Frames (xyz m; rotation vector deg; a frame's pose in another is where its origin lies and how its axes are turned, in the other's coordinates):
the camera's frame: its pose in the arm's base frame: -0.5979 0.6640 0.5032 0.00 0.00 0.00
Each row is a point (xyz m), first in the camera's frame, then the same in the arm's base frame.
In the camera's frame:
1: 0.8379 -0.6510 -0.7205
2: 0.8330 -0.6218 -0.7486
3: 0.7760 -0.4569 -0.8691
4: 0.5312 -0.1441 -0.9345
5: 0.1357 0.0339 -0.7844
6: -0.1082 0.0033 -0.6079
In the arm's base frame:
1: 0.2400 0.0130 -0.2173
2: 0.2351 0.0422 -0.2454
3: 0.1781 0.2071 -0.3659
4: -0.0667 0.5199 -0.4313
5: -0.4622 0.6979 -0.2812
6: -0.7061 0.6673 -0.1047

